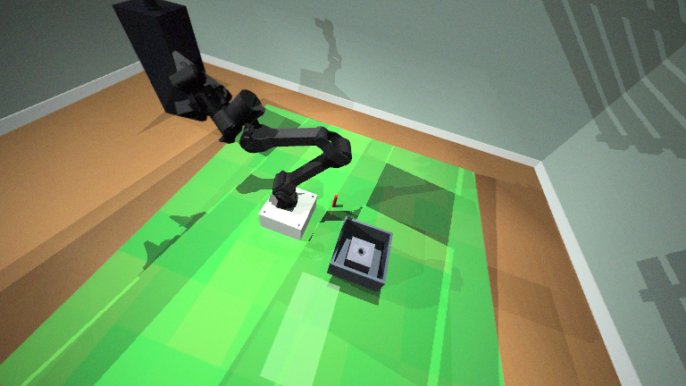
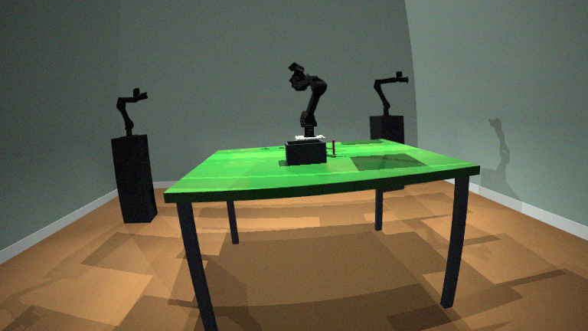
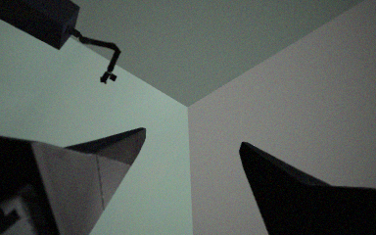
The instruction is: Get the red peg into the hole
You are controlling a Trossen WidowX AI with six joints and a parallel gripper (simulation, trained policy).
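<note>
Right now my gripper tip is 450 mm short of the red peg, 50 mm to the right of it and 510 mm above it. Round my gripper tip: grey box (590 mm ahead, 150 mm to the right, 520 mm below); pale plate (590 mm ahead, 150 mm to the right, 500 mm below).
</note>
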